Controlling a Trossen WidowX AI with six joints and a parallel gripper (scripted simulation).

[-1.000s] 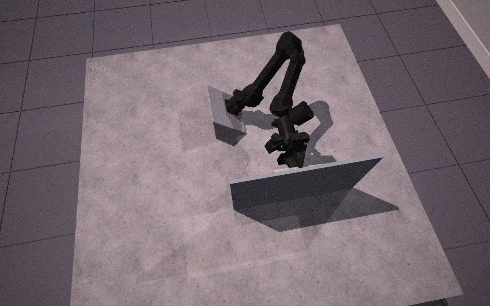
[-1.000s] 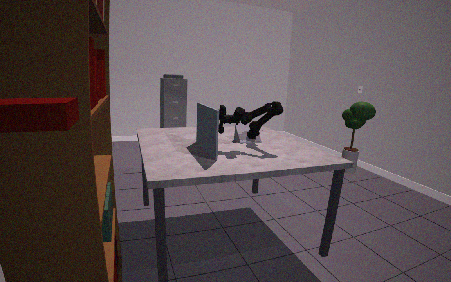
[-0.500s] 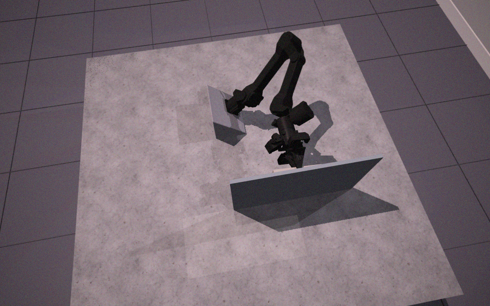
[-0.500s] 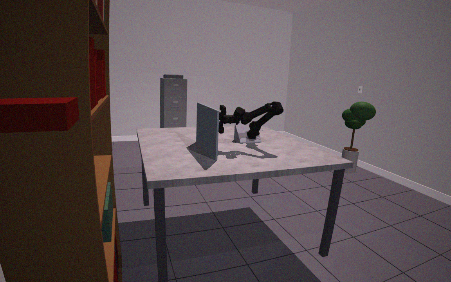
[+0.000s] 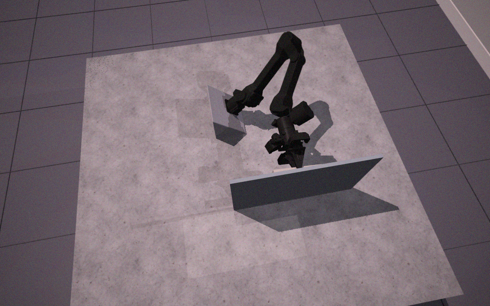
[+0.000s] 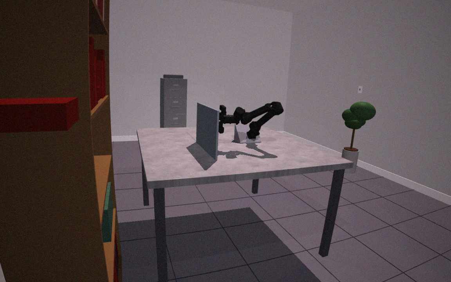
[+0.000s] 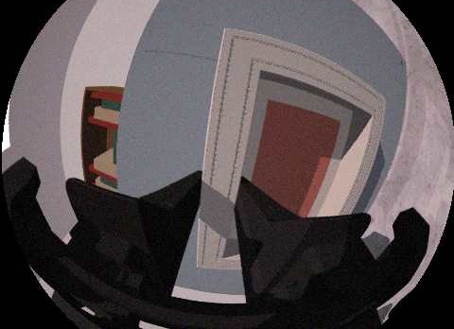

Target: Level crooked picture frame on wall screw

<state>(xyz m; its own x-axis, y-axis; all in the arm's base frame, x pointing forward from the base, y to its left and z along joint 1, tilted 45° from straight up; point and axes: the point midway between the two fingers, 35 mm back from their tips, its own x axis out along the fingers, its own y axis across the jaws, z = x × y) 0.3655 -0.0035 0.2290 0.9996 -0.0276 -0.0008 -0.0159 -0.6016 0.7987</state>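
Now: gripper tip 1 cm short of the picture frame, 1 cm to the left of it and 5 cm above it. Round my gripper tip: wall panel 2 cm ahead, 1 cm to the left, 6 cm below.
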